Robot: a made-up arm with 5 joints.
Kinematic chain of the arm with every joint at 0, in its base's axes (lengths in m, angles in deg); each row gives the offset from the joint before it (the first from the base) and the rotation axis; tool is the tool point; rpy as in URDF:
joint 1: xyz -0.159 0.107 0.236 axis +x
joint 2: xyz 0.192 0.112 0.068 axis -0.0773 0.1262 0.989
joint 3: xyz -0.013 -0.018 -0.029 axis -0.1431 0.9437 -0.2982
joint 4: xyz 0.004 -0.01 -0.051 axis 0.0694 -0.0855 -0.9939
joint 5: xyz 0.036 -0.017 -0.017 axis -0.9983 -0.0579 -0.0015
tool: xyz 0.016 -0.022 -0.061 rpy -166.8 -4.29 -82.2
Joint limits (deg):
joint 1: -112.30..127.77
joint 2: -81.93..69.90
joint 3: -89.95..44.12
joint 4: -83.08..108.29
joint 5: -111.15..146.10
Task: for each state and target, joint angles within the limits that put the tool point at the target. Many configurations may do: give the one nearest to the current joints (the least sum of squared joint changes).
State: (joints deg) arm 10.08 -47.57 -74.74 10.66 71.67
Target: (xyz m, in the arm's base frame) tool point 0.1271 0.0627 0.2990
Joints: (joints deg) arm 51.03 -19.03 -79.79 6.27 44.60
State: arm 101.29 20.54 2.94 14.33 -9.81
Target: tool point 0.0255 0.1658 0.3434
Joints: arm 117.72 7.40 21.48 -3.03 -30.31
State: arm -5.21 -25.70 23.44 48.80 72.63
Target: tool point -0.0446 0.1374 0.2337
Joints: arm -7.50 -36.10 9.65 37.73 106.41
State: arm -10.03 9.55 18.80 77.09 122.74
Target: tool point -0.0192 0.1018 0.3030
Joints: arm 13.73 19.78 42.24 80.21 114.07
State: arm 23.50 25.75 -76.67 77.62 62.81
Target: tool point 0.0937 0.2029 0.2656
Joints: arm 55.36 27.71 -73.66 100.11 75.22
